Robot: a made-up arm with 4 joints. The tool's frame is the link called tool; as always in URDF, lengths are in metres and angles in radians. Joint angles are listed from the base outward. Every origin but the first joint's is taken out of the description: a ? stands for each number. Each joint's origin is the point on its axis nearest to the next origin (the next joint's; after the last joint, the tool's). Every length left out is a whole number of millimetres.
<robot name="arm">
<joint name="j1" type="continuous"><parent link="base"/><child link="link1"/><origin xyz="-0.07 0.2 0.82" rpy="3.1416 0 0"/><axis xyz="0 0 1"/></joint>
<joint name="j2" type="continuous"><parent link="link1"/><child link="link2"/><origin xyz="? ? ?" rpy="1.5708 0 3.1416"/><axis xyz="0 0 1"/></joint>
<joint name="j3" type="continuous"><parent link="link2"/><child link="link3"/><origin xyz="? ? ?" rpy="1.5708 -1.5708 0"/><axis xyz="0 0 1"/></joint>
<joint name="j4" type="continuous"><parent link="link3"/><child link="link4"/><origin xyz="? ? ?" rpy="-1.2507 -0.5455 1.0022"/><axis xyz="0 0 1"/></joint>
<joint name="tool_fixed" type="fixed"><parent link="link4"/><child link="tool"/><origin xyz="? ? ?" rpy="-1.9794 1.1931 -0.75"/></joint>
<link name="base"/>
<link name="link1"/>
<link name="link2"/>
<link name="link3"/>
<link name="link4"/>
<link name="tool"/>
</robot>
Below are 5 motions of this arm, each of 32 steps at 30 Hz.
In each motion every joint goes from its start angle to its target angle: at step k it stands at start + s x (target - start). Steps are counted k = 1, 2, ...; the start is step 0. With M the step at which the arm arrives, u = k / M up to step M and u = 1 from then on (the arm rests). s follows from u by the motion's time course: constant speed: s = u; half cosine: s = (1 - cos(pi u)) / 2; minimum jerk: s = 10 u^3 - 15 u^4 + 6 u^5.
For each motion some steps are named. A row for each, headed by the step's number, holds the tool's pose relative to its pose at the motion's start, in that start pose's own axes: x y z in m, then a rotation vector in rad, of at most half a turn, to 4 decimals.
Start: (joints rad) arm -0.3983 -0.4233 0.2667 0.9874
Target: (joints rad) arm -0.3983 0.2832 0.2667 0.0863
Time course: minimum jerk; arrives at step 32
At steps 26, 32:
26: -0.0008 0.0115 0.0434 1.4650 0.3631 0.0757
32: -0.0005 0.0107 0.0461 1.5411 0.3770 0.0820

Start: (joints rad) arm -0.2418 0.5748 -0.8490 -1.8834
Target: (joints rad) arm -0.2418 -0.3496 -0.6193 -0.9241
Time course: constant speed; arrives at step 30
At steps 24, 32:
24: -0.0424 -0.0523 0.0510 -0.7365 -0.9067 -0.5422
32: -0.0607 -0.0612 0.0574 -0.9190 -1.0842 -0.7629

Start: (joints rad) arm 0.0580 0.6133 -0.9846 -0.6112
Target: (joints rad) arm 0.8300 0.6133 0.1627 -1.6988
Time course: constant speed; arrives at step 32
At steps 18, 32:
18: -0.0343 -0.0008 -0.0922 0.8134 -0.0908 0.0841
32: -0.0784 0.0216 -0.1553 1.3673 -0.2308 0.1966

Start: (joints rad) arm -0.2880 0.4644 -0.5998 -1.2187
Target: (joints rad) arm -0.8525 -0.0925 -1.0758 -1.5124
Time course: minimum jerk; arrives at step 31
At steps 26, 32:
26: -0.0307 0.0395 0.1042 0.1429 -0.2794 -0.3252
32: -0.0335 0.0407 0.1077 0.1566 -0.2925 -0.3323

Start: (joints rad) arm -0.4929 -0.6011 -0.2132 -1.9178
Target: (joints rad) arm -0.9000 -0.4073 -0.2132 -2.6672
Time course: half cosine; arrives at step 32
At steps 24, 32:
24: -0.0234 0.0456 0.0270 0.6836 0.2100 0.4737
32: -0.0297 0.0516 0.0324 0.7837 0.2687 0.5610

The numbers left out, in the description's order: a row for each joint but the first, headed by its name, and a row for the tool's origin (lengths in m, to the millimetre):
j2: -0.04 0.04 0
j3: 0.17 0.005 0
j4: 0.023 0.127 0
tool: -0.006 -0.022 0

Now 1 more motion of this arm.
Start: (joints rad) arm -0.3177 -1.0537 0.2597 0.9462
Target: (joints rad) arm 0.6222 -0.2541 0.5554 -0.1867
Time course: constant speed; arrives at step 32
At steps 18, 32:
18: -0.0616 0.0025 0.0331 1.1078 -0.0084 0.3667
32: -0.1130 -0.0333 0.0384 1.8381 0.2564 0.8899

